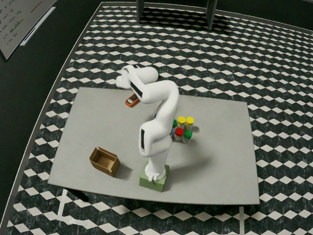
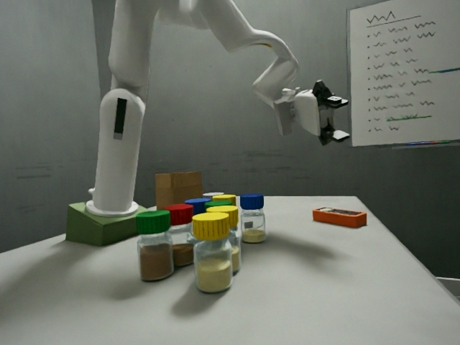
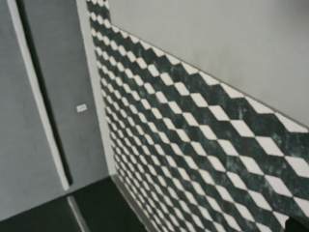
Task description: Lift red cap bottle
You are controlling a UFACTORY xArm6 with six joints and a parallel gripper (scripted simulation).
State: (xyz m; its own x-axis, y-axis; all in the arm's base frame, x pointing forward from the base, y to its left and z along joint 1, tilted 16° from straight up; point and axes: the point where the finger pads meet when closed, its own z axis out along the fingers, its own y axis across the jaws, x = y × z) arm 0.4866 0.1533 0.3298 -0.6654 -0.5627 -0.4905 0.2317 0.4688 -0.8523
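The red-capped bottle is 26 cm behind my hand, 24 cm to the right of it and 21 cm below it.
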